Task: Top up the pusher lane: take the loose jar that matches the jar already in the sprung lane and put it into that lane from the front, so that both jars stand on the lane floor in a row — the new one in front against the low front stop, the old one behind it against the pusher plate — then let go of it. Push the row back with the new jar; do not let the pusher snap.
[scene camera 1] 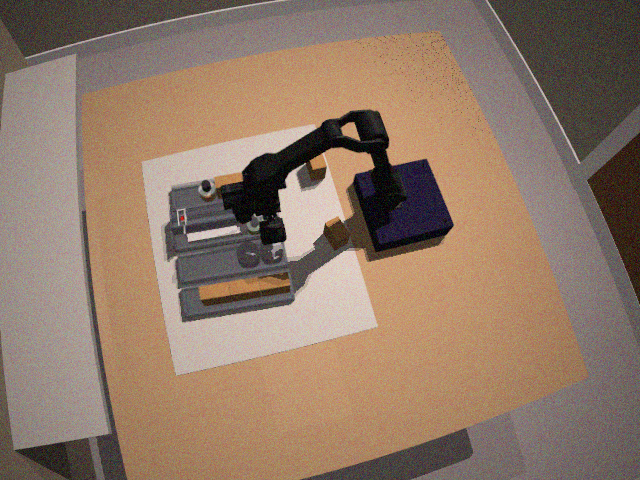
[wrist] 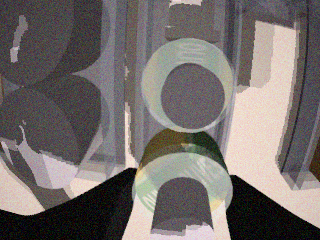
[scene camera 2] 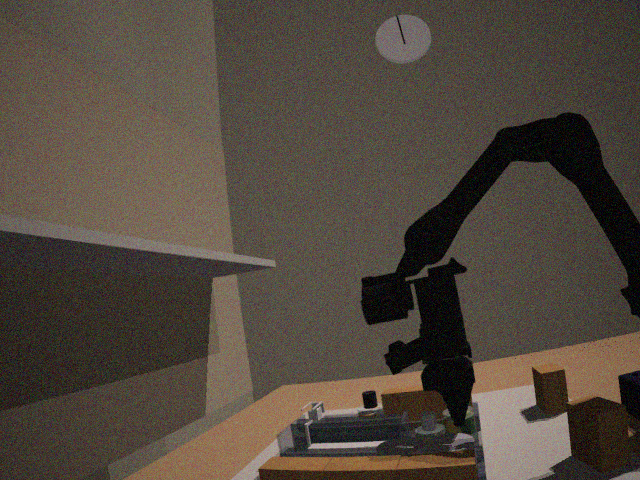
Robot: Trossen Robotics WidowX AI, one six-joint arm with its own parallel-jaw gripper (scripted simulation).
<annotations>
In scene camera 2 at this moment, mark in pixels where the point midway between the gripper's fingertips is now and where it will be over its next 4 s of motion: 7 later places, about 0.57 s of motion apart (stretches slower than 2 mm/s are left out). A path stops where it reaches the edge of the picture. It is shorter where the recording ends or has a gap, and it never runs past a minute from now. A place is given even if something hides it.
My gripper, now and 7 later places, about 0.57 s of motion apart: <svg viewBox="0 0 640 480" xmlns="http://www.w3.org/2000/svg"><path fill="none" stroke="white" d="M459 420L457 420L456 423L457 428L458 431L458 435L460 435L462 435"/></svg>
</annotations>
